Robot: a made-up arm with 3 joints. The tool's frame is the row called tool.
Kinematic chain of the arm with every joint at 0, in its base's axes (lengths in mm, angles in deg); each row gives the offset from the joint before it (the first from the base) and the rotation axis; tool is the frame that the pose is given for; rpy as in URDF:
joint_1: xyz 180 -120 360 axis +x
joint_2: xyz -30 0 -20 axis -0.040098 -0.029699 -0.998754
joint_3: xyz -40 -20 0 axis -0.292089 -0.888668 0.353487
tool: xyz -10 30 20 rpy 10.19 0.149 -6.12
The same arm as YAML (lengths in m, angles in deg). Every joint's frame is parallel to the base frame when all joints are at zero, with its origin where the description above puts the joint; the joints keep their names.
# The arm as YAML. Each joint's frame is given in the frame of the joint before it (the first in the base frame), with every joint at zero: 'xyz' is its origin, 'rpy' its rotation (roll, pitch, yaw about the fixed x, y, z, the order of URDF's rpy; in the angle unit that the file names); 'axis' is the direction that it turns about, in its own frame. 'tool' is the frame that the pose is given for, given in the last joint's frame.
units:
  length: m
  angle: deg
joints:
  - name: joint_1
    type: revolute
    origin:
      xyz: [0.18, -0.12, 0.36]
      rpy: [0.0, 0.0, 0.0]
    axis: [1.0, 0.0, 0.0]
  - name: joint_2
    type: revolute
    origin:
      xyz: [-0.03, 0.0, -0.02]
      rpy: [0.0, 0.0, 0.0]
    axis: [-0.040098, -0.029699, -0.998754]
  - name: joint_3
    type: revolute
    origin:
      xyz: [-0.04, -0.02, 0.0]
      rpy: [0.0, 0.0, 0.0]
    axis: [-0.292089, -0.888668, 0.353487]
tool:
  origin:
    xyz: [-0.01, 0.03, 0.02]
    rpy: [10.19, 0.15, -6.12]

